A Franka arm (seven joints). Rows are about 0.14 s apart.
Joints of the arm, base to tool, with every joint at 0 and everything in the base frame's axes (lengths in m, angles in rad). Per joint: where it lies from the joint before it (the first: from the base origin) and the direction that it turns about. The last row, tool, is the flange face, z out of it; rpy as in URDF.
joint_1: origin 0 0 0.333 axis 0 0 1
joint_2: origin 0 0 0 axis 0 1 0
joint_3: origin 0 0 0.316 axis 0 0 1
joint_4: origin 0.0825 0 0 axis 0 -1 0
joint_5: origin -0.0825 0 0.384 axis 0 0 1
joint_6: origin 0 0 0 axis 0 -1 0
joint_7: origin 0.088 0 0 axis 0 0 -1
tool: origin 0 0 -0.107 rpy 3.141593 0 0
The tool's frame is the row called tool.
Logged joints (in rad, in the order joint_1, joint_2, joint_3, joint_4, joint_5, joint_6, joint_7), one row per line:
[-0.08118, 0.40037, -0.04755, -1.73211, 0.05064, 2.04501, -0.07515]
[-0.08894, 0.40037, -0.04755, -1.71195, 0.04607, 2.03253, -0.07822]
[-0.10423, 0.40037, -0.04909, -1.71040, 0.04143, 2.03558, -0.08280]
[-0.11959, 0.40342, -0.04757, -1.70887, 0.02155, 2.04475, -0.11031]
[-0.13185, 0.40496, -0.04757, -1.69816, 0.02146, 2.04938, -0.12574]
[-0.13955, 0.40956, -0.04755, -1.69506, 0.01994, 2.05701, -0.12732]
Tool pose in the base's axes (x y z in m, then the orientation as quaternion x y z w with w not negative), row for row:
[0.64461, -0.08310, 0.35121, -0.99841, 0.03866, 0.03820, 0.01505]
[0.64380, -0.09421, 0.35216, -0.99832, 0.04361, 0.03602, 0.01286]
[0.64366, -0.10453, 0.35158, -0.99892, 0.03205, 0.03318, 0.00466]
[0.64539, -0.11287, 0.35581, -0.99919, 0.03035, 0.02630, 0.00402]
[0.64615, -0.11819, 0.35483, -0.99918, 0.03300, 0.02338, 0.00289]
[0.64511, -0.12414, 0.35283, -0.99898, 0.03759, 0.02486, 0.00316]
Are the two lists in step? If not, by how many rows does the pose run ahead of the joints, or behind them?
The pose runs 1 row ahead of the joints: the pose in row i belongs to the joints in row i + 1.
